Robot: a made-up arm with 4 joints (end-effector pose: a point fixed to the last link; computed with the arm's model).
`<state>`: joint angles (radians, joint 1 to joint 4).
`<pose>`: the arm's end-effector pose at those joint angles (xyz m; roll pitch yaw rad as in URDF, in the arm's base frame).
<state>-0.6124 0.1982 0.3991 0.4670</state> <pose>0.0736 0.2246 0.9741 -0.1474 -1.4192 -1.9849</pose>
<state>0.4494 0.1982 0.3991 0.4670</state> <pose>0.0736 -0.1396 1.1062 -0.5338 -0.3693 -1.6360</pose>
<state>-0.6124 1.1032 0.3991 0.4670</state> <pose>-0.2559 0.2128 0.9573 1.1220 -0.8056 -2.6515</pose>
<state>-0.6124 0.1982 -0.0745 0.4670</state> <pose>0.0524 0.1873 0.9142 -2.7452 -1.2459 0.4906</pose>
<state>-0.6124 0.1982 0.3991 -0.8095</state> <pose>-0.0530 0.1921 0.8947 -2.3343 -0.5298 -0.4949</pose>
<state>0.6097 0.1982 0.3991 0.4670</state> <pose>0.0736 -0.1988 1.0903 -0.5444 -0.2093 -1.6330</pose>
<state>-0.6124 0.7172 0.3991 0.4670</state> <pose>-0.1185 0.2391 0.9948 0.8733 -1.0871 -2.6712</pose>
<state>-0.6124 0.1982 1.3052 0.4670</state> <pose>0.0421 0.2382 1.1074 0.3431 -0.5580 -2.2176</pose>
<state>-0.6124 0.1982 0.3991 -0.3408</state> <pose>0.0055 0.1948 0.9059 -2.1051 -0.9162 -0.4429</pose>
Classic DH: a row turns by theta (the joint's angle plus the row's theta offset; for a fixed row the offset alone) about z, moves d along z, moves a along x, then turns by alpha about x. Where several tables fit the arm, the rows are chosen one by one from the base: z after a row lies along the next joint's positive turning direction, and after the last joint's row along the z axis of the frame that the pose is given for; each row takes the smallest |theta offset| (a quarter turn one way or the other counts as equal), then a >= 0, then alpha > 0; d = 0 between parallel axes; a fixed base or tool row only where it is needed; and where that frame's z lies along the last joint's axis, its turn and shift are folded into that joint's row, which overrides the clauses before.
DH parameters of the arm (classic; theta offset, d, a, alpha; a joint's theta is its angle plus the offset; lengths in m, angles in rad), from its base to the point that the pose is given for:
base (fixed): -1.5708 0.73 0.07 -1.5708
joint 1: -1.5708 -0.07 0.02 -1.5708
joint 2: -0.5483 0.1012 0.3285 0.7548
joint 3: -0.1542 -0.1545 0.0328 -0.7535
joint 4: 0.4857 -0.0384 -0.1157 2.3591
tool (fixed): 0.9101 0.0788 0 0

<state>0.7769 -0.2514 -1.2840 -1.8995</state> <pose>0.0085 -0.3039 1.0901 1.5942 1.1127 -1.4195</pose>
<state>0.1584 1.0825 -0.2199 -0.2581</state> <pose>-0.2254 -0.0171 0.9254 -1.0386 -1.0058 -1.2641</pose>
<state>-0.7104 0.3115 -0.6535 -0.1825</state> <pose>-0.1018 0.1145 0.8704 3.0928 -0.4271 0.1647</pose>
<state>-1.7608 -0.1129 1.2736 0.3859</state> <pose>0.1814 0.3319 0.6066 1.9958 -0.9713 2.3497</pose>
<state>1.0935 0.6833 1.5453 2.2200</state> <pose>-0.3850 -0.4437 0.8797 -1.1173 0.2832 1.4059</pose>
